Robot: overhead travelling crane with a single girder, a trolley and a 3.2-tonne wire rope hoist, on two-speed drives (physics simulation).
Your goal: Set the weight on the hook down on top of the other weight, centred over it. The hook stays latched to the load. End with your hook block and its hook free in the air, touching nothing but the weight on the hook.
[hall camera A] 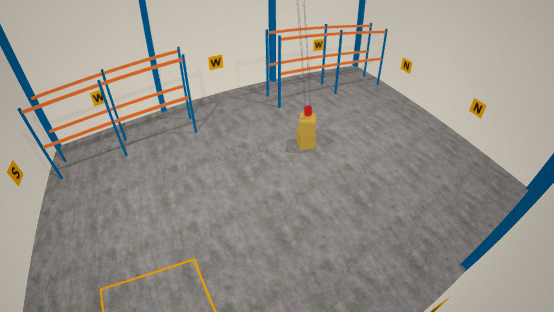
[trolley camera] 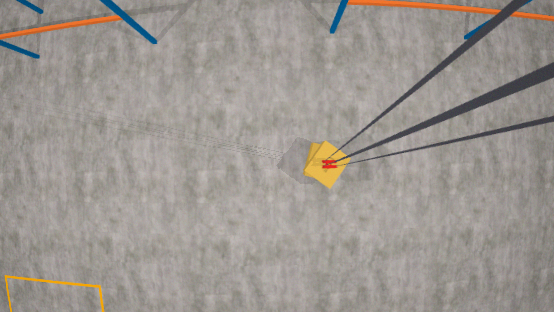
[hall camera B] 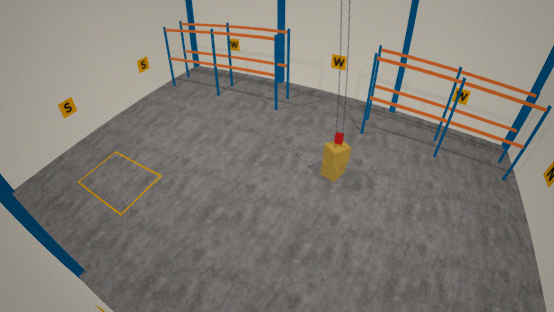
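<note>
The yellow weight on the hook (hall camera A: 308, 122) (hall camera B: 337, 156) (trolley camera: 328, 178) is upright above the other yellow weight (hall camera A: 306, 140) (hall camera B: 332, 171) (trolley camera: 312, 153), turned relative to it. My red hook block (hall camera A: 308, 111) (hall camera B: 339, 138) (trolley camera: 329, 164) is over the top of the upper weight, latched to it, its ropes running up. In both hall views the weights look stacked; whether they touch cannot be told. In the trolley view the lower weight shows past the upper one's left side; the rest of it is hidden.
Two blue and orange racks stand along the W wall, one at the left (hall camera A: 189, 95) (hall camera B: 276, 90) (trolley camera: 60, 27), one at the right (hall camera A: 279, 90) (hall camera B: 365, 115) (trolley camera: 425, 6). A yellow outlined rectangle (hall camera A: 147, 274) (hall camera B: 138, 164) (trolley camera: 52, 281) is marked on the floor away from the weights.
</note>
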